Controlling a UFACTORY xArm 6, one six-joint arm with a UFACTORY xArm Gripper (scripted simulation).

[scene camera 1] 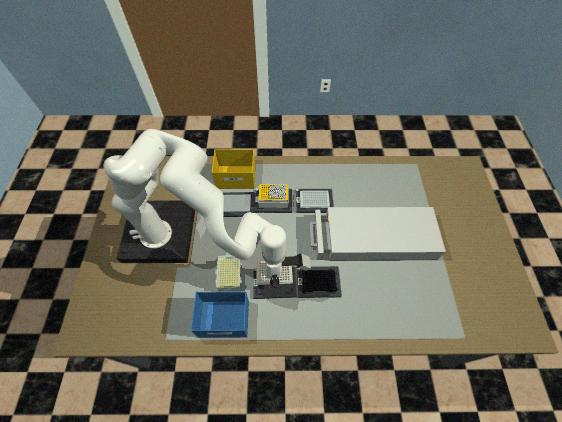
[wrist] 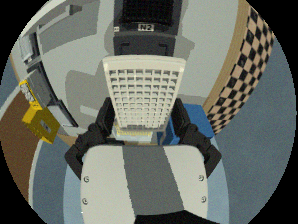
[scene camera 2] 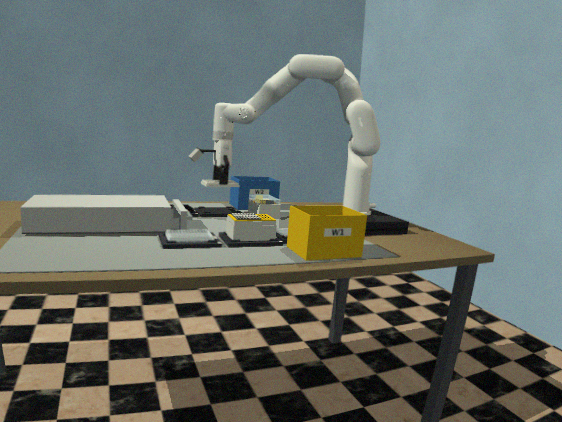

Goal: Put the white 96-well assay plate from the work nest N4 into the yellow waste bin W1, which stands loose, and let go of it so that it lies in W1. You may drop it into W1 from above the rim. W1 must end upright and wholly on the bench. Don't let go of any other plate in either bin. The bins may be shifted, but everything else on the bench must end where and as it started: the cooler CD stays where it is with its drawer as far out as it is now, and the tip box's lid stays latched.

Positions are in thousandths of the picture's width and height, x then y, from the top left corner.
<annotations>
blue bin: scene camera 1 385, 745; wrist 659, 507; scene camera 2 426, 466
</annotations>
